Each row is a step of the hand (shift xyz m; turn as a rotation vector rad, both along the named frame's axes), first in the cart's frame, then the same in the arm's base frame.
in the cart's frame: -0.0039 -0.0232 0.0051 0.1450 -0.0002 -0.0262
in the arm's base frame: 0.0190 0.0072 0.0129 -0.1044 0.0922 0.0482
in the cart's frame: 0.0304 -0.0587 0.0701 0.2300 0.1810 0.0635
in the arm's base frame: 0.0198 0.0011 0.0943 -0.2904 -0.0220 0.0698
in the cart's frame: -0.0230 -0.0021 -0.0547 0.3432 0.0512 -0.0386
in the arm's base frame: 0.0174 0.0256 -0.0507 -0.2827 0.1745 0.1073
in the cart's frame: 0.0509 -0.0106 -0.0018 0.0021 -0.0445 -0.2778
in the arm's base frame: -0.0292 0.0332 0.0274 0.0263 0.2094 -0.1861
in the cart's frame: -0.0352 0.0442 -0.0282 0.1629 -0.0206 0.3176
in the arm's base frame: -0.0057 -0.0235 -0.0583 -0.0991 -0.1154 0.3235
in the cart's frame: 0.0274 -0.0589 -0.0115 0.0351 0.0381 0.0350
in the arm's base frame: 0.0211 0.0537 0.0319 -0.0513 -0.0258 0.0247
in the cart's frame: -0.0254 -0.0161 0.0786 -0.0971 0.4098 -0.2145
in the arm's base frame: 0.0303 -0.0564 0.0546 -0.2175 -0.1305 -0.3988
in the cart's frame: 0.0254 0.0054 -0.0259 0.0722 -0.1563 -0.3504
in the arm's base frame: -0.0223 0.0273 -0.0101 0.0528 0.3544 -0.1551
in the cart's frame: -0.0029 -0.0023 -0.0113 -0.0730 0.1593 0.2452
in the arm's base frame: 0.0036 0.0072 -0.0087 -0.0555 -0.2867 0.0745
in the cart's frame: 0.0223 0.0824 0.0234 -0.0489 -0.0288 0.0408
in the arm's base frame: -0.0730 -0.0488 -0.0108 0.0556 -0.0366 0.0213
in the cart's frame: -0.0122 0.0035 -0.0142 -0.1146 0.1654 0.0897
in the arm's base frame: 0.0062 0.0012 -0.0180 -0.0316 -0.2084 -0.0642
